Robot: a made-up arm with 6 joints.
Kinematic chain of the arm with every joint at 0, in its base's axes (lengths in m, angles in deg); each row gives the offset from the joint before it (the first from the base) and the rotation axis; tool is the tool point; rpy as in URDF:
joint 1: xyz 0 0 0.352 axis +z
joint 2: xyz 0 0 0 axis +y
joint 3: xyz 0.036 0 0.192 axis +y
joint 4: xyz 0.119 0 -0.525 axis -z
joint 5: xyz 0 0 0 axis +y
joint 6: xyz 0.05 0 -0.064 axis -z
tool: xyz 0 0 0 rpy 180 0 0
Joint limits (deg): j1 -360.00..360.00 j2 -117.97..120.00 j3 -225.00..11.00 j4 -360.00..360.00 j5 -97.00..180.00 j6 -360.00..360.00
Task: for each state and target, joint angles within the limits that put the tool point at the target. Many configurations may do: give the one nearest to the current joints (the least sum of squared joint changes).
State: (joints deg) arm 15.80 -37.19 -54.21 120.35 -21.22 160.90
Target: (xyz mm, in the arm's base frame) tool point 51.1 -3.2 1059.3
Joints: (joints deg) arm 32.04 -58.26 -94.63 126.73 10.73 160.90
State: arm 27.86 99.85 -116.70 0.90 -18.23 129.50
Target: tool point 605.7 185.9 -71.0
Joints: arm 17.31 86.77 -115.80 2.20 -25.45 129.50
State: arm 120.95 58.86 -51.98 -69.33 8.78 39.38
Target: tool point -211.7 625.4 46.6
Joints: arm 106.08 56.18 -95.14 -65.33 13.89 39.38
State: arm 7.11 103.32 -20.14 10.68 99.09 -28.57
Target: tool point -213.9 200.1 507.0
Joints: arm -38.16 115.56 10.03 18.06 129.52 -28.57
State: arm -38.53 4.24 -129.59 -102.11 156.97 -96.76
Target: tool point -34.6 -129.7 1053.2
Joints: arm -70.50 -10.51 -142.23 -100.97 145.79 -96.76
